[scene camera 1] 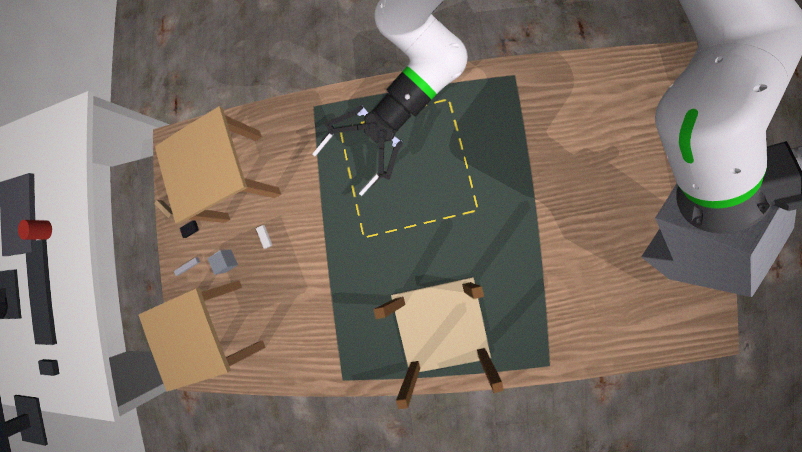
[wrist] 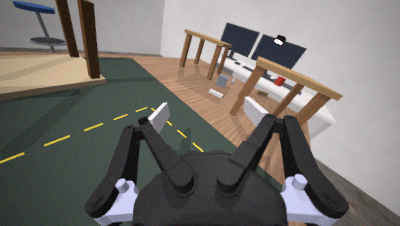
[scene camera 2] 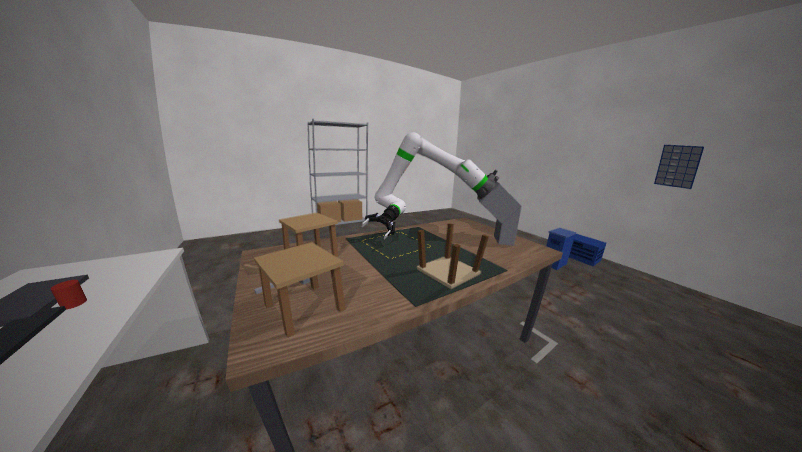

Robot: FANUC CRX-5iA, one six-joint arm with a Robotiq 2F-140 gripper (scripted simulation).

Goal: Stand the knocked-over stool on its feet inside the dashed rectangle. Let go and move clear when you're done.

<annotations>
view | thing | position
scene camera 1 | stool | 440,326
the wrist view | my gripper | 205,106
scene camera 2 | stool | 438,269
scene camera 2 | dark green mat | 418,288
</annotations>
